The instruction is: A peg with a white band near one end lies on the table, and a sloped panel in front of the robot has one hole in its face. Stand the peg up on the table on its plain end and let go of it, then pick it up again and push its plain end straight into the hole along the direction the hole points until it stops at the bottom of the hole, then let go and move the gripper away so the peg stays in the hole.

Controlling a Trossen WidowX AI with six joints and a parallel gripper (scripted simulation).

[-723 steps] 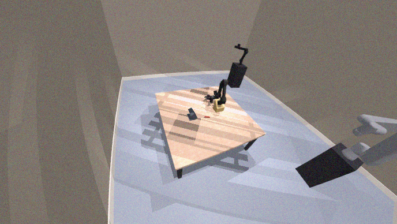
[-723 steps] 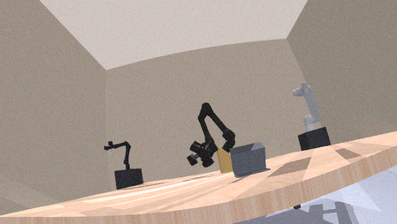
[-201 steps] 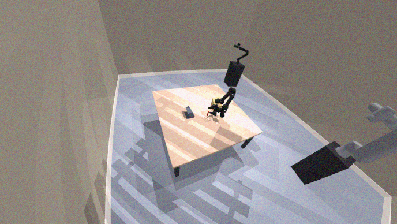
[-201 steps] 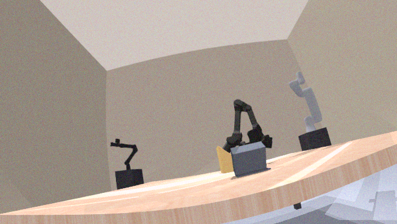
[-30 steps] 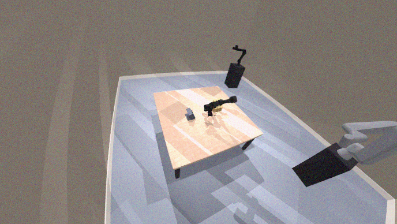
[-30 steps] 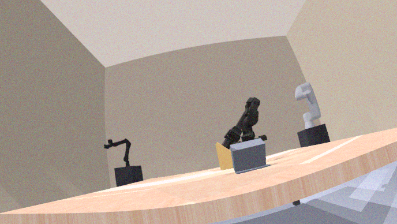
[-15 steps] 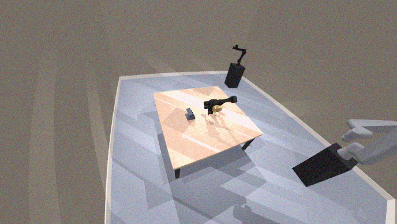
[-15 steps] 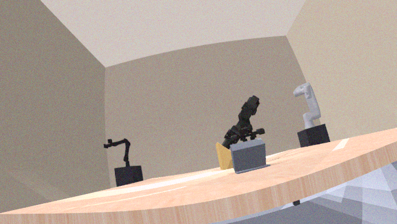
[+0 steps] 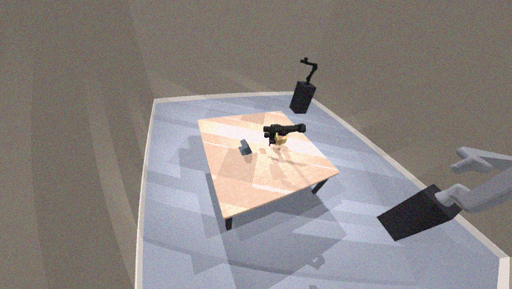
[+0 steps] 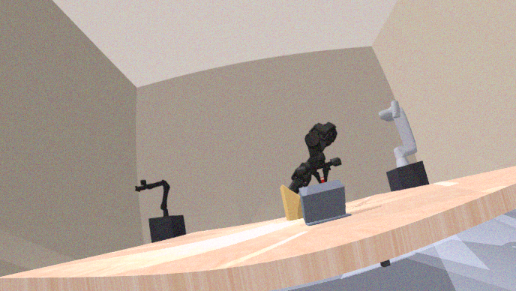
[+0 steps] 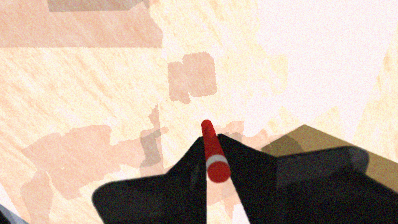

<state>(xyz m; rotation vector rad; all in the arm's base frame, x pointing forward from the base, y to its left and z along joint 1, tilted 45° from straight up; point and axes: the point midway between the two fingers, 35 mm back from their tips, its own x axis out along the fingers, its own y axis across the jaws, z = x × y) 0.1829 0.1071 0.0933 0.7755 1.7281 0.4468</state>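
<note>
My gripper tip is now 25 cm short of the sloped panel, 6 cm above it and 4 cm to the left of it. The rest, counted from my gripper tip: red peg: 2 cm above.
</note>
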